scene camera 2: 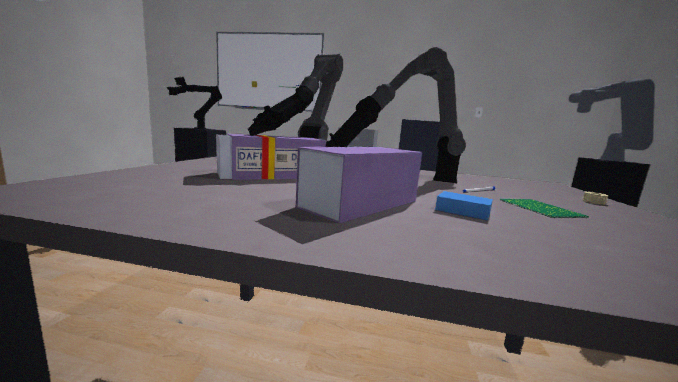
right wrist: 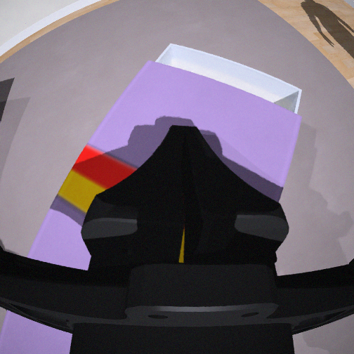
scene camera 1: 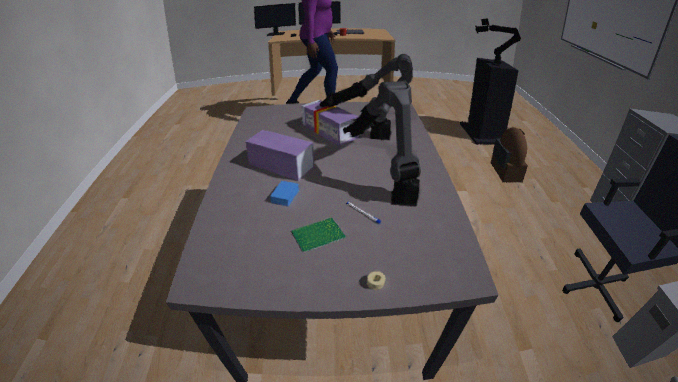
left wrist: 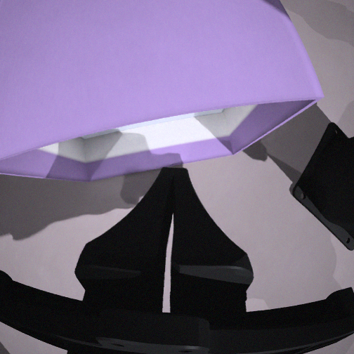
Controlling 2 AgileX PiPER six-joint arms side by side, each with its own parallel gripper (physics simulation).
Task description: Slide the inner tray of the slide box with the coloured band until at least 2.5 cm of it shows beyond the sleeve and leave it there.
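Observation:
The banded slide box has a purple sleeve (scene camera 1: 345,118) (scene camera 2: 296,141) (left wrist: 150,60) (right wrist: 225,95) with a red-yellow band (scene camera 1: 316,122) (scene camera 2: 268,157) (right wrist: 100,170). Its white inner tray (scene camera 2: 224,157) (right wrist: 225,70) sticks out at the end away from the arms by a short stretch. In the left wrist view the near end is open and the tray (left wrist: 185,132) sits back inside. My left gripper (scene camera 1: 346,131) (left wrist: 174,182) is shut and empty, tips at that open end's lower edge; contact is unclear. My right gripper (scene camera 1: 324,104) (scene camera 2: 251,132) (right wrist: 182,142) is shut and empty, tips on or just above the sleeve top.
A plain purple box (scene camera 1: 272,155) (scene camera 2: 380,180) stands nearby. A blue block (scene camera 1: 284,194) (scene camera 2: 462,206), a pen (scene camera 1: 363,212) (scene camera 2: 478,189), a green mat (scene camera 1: 318,234) (scene camera 2: 545,207) and a tape roll (scene camera 1: 376,286) (scene camera 2: 595,199) lie on the table. A black part (left wrist: 330,185) shows beside the sleeve.

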